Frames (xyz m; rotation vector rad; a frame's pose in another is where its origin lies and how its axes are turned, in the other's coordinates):
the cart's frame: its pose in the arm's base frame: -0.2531 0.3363 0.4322 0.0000 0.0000 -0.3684
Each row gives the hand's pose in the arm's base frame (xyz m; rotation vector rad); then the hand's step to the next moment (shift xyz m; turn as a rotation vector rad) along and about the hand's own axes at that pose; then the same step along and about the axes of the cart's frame.
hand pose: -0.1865 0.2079 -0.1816 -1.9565 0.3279 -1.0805
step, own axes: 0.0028 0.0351 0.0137 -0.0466 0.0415 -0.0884
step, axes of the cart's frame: 0.0224 -0.0075 -0.0295 -0.0675 -0.0767 -0.0357
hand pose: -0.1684 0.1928 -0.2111 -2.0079 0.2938 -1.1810
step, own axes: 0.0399 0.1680 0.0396 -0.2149 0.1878 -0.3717
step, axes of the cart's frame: 0.1196 -0.0771 -0.1055 -0.2915 -0.3241 -0.1720
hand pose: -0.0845 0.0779 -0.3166 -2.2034 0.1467 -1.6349
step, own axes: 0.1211 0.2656 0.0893 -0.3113 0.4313 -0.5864
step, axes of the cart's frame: 0.2432 -0.1842 -0.0110 -0.3857 -0.6247 -0.2963
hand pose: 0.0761 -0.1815 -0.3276 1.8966 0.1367 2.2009
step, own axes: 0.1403 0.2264 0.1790 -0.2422 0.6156 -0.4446
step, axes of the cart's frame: 0.1950 -0.1399 0.2131 -0.2212 -0.7473 -0.1669
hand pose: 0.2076 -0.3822 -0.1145 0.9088 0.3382 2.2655
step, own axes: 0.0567 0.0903 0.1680 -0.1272 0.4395 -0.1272
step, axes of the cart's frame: 0.0497 -0.0137 0.1922 -0.0691 -0.4679 0.0423
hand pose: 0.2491 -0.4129 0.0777 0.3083 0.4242 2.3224
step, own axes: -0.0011 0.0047 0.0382 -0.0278 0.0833 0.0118
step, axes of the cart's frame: 0.0086 0.0077 0.0367 -0.0011 -0.0788 0.0406
